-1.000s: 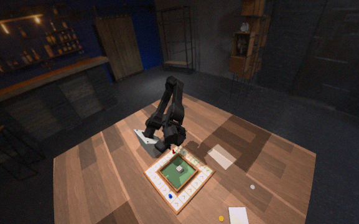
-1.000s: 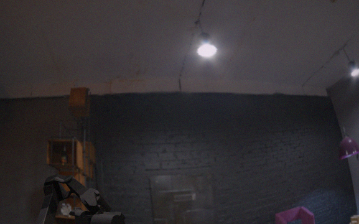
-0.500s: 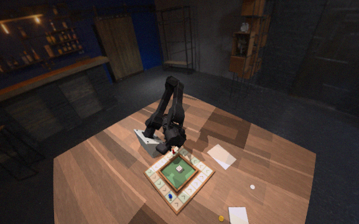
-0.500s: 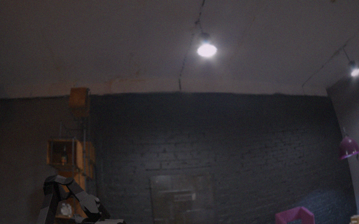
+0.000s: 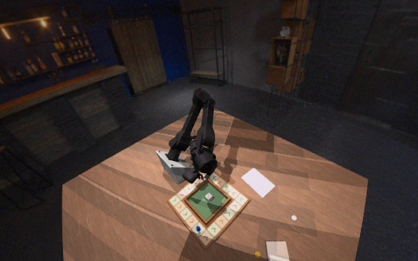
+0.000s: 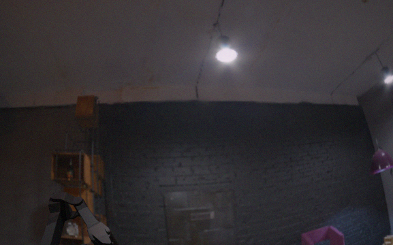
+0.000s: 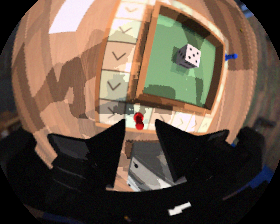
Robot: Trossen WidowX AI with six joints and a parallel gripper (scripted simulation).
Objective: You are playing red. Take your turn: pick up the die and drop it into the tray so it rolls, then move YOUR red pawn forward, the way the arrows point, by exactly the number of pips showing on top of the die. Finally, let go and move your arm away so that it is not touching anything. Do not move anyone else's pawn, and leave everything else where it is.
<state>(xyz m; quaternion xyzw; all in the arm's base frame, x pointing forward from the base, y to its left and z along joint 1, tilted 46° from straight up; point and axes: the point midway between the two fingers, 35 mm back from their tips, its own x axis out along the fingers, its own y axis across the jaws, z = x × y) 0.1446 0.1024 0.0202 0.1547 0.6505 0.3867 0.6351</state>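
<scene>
My gripper tip is now 1 cm above the red pawn. From my gripper tip the other things lie so: die 11 cm ahead, 4 cm to the right, 1 cm below; blue pawn 20 cm ahead, 15 cm to the right, 1 cm below; green tray 12 cm ahead, 5 cm to the right, 3 cm below.
</scene>
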